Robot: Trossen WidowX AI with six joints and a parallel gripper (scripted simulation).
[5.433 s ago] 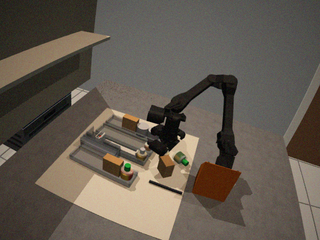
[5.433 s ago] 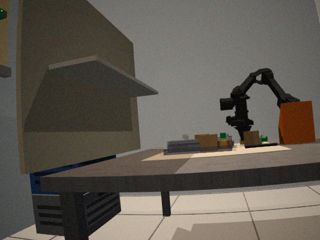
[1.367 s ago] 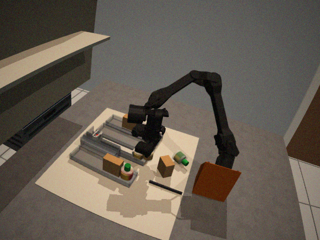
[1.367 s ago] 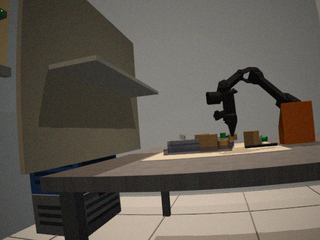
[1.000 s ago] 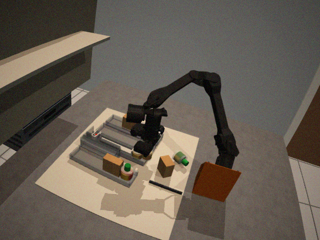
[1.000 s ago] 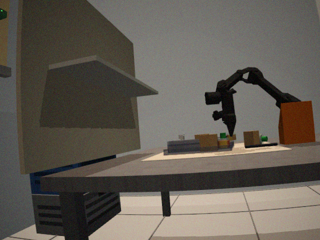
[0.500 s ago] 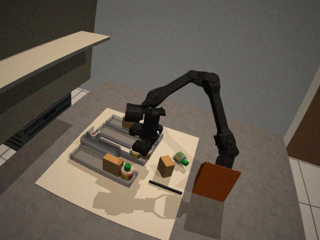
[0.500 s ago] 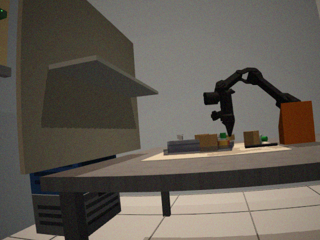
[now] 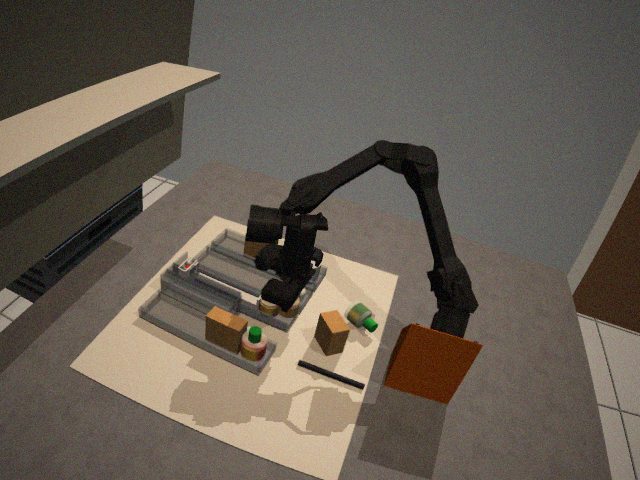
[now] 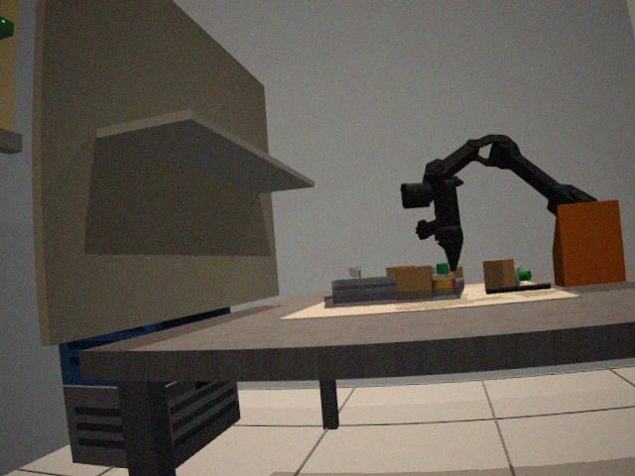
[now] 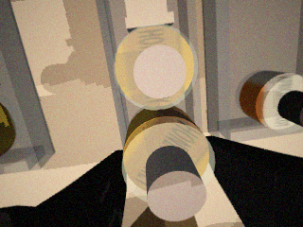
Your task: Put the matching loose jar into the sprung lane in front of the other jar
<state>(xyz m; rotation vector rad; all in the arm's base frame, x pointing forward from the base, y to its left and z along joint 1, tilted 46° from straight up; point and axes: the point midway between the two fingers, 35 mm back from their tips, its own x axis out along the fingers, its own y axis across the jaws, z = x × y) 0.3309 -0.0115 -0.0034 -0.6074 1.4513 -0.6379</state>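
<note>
Now: gripper tip 16 cm short of the sprung lane, 3 cm above it and 2 cm to the right of it. Round my gripper tip: black bar 14 cm behind, 10 cm to the left, 5 cm below.
</note>
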